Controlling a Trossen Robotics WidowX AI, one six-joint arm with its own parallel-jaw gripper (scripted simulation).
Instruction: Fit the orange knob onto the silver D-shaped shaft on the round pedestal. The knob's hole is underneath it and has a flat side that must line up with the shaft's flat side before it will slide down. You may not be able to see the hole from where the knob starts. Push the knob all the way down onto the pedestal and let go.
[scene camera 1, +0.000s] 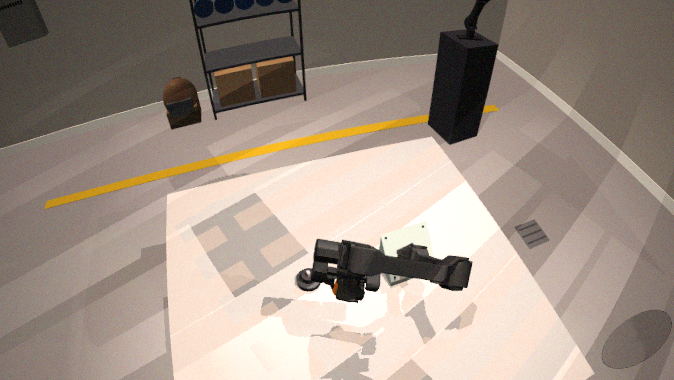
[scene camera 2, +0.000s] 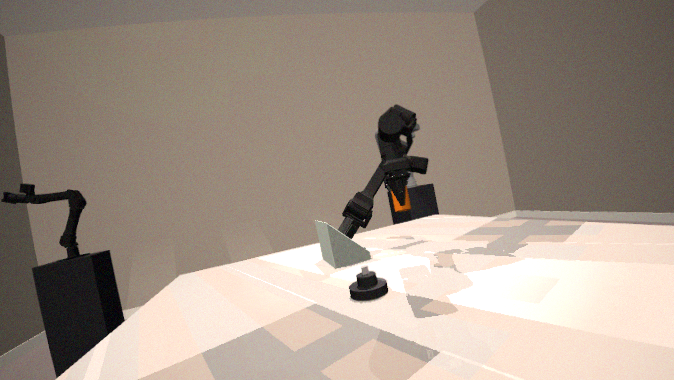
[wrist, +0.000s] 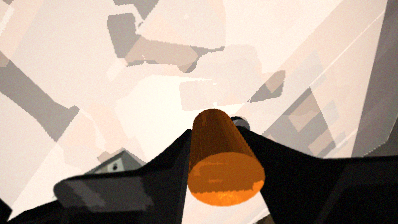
Scene:
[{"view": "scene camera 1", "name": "my gripper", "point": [339, 289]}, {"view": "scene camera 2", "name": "my gripper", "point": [402, 207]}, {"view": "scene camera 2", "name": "round pedestal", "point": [368, 287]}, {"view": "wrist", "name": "my gripper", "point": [213, 131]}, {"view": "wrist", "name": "orange knob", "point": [223, 170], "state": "held by my gripper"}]

